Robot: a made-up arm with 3 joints.
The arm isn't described. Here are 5 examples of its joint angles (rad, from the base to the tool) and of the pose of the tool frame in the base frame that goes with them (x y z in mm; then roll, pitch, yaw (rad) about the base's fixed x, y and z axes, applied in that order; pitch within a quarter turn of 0, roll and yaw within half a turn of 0).
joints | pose
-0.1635 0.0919 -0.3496 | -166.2 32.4 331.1 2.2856 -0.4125 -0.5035
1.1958 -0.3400 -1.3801 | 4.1 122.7 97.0 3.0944 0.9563 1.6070
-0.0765 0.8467 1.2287 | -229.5 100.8 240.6 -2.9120 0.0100 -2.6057
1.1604 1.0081 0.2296 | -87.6 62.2 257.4 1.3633 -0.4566 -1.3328
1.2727 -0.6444 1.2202 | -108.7 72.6 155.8 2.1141 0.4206 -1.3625
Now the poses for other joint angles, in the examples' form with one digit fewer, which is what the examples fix.
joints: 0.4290 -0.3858 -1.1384
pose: -12 110 261 2.052 0.514 0.645
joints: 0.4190 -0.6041 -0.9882
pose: -15 123 266 2.135 0.380 0.747
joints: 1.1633 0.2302 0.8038
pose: -103 56 210 1.889 -0.189 -1.366
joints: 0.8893 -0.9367 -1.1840
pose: 5 172 178 2.681 0.455 1.443
